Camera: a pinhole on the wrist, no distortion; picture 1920 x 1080 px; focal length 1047.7 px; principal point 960.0 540.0 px. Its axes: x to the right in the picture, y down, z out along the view. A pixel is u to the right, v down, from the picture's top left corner.
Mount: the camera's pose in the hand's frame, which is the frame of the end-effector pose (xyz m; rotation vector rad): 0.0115 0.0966 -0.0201 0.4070 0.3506 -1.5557
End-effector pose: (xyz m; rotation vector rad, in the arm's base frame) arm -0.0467 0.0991 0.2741 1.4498 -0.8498 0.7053
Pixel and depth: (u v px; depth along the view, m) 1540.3 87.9 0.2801
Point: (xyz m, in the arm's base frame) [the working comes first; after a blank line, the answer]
In the camera's frame: 0.1551 -0.1209 0.2801

0.0175 -0.0456 0.0718
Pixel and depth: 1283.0 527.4 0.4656
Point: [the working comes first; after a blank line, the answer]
In the camera's frame: 0.1435 -0.0056 0.4656

0.1304 -0.2293 0.1085
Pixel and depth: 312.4 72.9 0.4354
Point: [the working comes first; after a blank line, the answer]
In the camera's frame: -0.2691 -0.1941 0.4354

-0.3019 -0.3627 0.1549
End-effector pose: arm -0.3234 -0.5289 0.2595 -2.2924 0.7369 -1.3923
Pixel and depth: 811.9 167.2 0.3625
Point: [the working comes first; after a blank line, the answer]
In the camera's frame: -0.0512 -0.1290 0.3625

-0.0814 -0.4216 0.0348
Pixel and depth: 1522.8 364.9 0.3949
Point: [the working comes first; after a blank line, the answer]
In the camera's frame: 0.2121 -0.0660 0.3949

-0.0790 -0.2602 0.2546
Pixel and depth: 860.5 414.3 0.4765
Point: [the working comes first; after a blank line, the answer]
In the camera's frame: -0.0453 -0.0572 0.4765

0.0484 -0.4106 0.0698
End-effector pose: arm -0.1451 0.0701 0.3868 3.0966 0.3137 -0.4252
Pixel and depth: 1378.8 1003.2 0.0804
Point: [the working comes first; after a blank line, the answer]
In the camera's frame: 0.0321 0.0355 0.0804

-0.1080 0.0483 0.3385
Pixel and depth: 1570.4 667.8 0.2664
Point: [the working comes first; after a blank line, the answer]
In the camera's frame: 0.1552 0.0325 0.2664

-0.1859 0.2343 0.2431
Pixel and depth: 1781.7 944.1 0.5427
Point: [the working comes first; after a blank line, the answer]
In the camera's frame: 0.4256 0.2093 0.5427

-0.1382 0.6278 0.0895
